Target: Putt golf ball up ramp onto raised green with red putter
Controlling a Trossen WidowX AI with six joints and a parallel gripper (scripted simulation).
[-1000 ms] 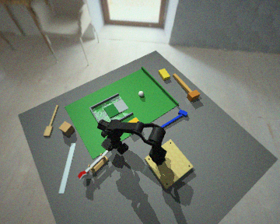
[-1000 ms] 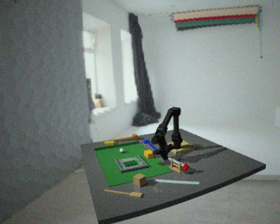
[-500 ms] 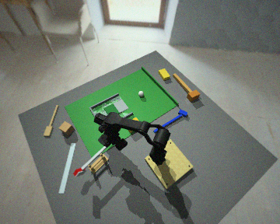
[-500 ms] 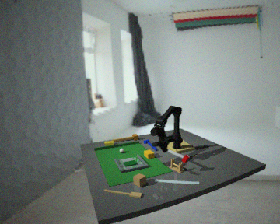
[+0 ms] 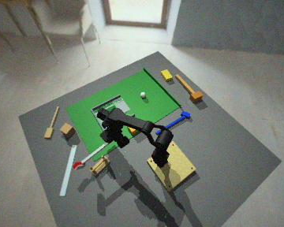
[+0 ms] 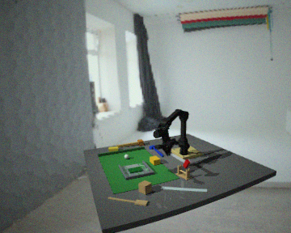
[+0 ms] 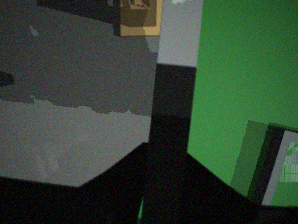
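Now: the red putter 12 cm to the left of my gripper tip, 2 cm above it and 1 cm behind it. The rest, counted from my gripper tip: pale bar (31 cm to the left, 12 cm below, 6 cm ahead); green mat (23 cm ahead, 21 cm to the right, 12 cm below); wooden stand (15 cm to the left, 9 cm below, 4 cm behind).
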